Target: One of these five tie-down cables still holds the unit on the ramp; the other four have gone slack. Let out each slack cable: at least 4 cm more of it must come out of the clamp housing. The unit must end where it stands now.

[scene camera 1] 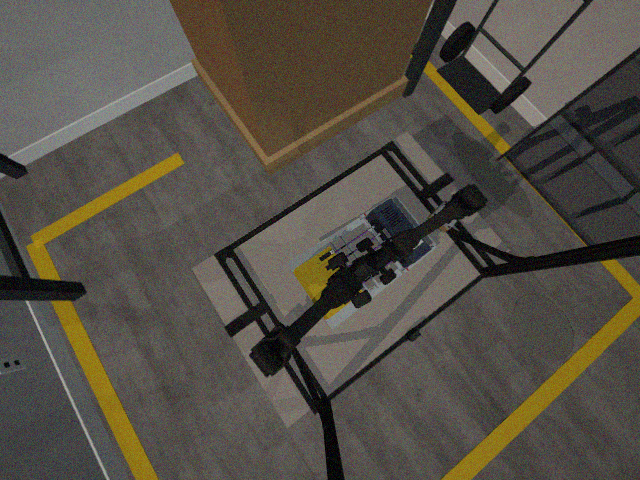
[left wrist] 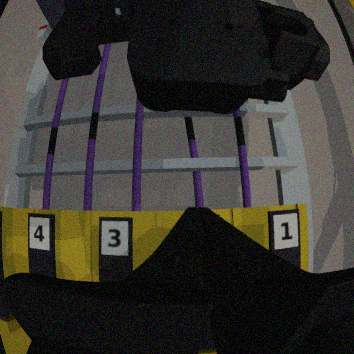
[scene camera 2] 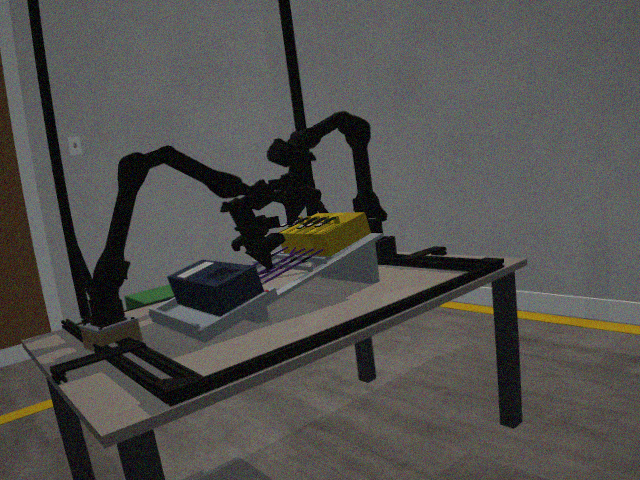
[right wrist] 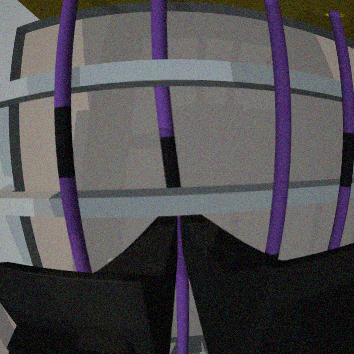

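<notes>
A yellow clamp housing [scene camera 2: 334, 232] [scene camera 1: 310, 276] [left wrist: 74, 242] with numbered labels sits at the top of the grey ramp [scene camera 2: 353, 262]. Several purple cables [scene camera 2: 290, 262] [left wrist: 137, 158] [right wrist: 281, 140] run down the ramp to the dark blue unit [scene camera 2: 213, 286] [scene camera 1: 390, 214] at its foot. My left gripper [left wrist: 195, 216] [scene camera 2: 309, 216] is shut and empty, just over the housing's front edge. My right gripper [right wrist: 177, 216] [scene camera 2: 268, 259] is down on the ramp, shut on one thin purple cable [right wrist: 182, 281] [left wrist: 197, 175], the second from the left in the right wrist view. That cable's black band [right wrist: 170, 161] lies just ahead of the fingers.
The ramp stands on a tan table [scene camera 2: 413, 281] with a black frame [scene camera 2: 347, 329]. A green block [scene camera 2: 147, 296] lies at the table's far left. A large brown crate [scene camera 1: 304, 62] and a cart [scene camera 1: 485, 71] stand on the floor beyond the table.
</notes>
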